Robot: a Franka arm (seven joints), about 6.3 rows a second.
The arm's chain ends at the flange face. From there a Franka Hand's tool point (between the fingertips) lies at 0.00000 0.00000 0.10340 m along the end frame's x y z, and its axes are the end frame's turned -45 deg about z.
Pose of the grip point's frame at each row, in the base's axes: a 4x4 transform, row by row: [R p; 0 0 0 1], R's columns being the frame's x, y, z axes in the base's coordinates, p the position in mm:
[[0.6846 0.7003 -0.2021 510.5], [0.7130 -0.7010 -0.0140 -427.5], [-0.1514 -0.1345 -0.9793 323.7], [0 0 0 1]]
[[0.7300 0.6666 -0.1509 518.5], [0.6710 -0.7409 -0.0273 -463.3], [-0.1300 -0.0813 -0.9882 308.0], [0 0 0 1]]
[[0.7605 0.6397 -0.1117 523.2], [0.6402 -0.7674 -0.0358 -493.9], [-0.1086 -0.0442 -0.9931 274.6], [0 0 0 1]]
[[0.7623 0.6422 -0.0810 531.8], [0.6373 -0.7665 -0.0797 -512.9], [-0.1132 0.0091 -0.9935 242.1], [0 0 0 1]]
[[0.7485 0.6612 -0.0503 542.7], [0.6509 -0.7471 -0.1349 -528.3], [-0.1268 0.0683 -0.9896 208.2], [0 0 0 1]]
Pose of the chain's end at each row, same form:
[[0.9793 0.0111 -0.2021 531.4], [0.0085 -0.9998 -0.0140 -426.1], [-0.2022 0.0120 -0.9793 425.0], [0 0 0 1]]
[[0.9875 -0.0448 -0.1509 534.1], [-0.0494 -0.9984 -0.0273 -460.5], [-0.1494 0.0344 -0.9882 410.2], [0 0 0 1]]
[[0.9901 -0.0854 -0.1117 534.7], [-0.0899 -0.9953 -0.0358 -490.2], [-0.1080 0.0455 -0.9931 377.3], [0 0 0 1]]
[[0.9931 -0.0849 -0.0810 540.2], [-0.0914 -0.9926 -0.0797 -504.7], [-0.0736 0.0865 -0.9935 344.8], [0 0 0 1]]
[[0.9968 -0.0617 -0.0503 547.9], [-0.0680 -0.9885 -0.1349 -514.4], [-0.0414 0.1380 -0.9896 310.5], [0 0 0 1]]

